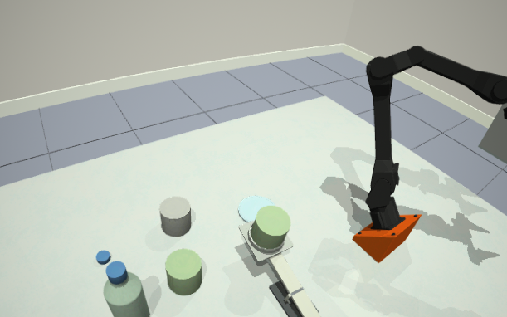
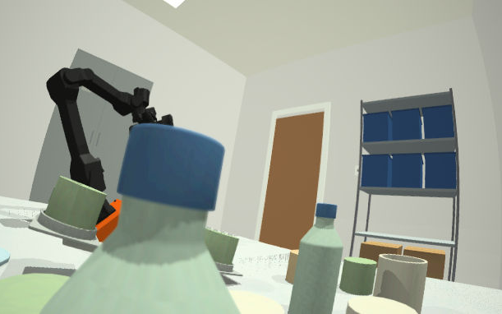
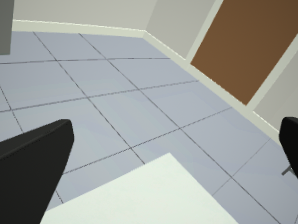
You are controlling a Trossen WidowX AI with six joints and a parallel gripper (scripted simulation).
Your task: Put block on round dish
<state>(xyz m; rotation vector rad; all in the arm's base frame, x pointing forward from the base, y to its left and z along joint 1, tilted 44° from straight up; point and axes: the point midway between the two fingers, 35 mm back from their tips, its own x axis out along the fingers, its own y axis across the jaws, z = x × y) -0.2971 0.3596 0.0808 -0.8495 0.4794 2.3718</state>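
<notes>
Now: gripper tip 610 mm short of the pale grey block, 80 mm to the left of it and 330 mm above it. The rest, counted from my gripper tip: grey cup (720 mm ahead, 530 mm to the right, 340 mm below); then blue cap (910 mm ahead, 500 mm to the right, 370 mm below); then pale blue round dish (530 mm ahead, 460 mm to the right, 370 mm below).
</notes>
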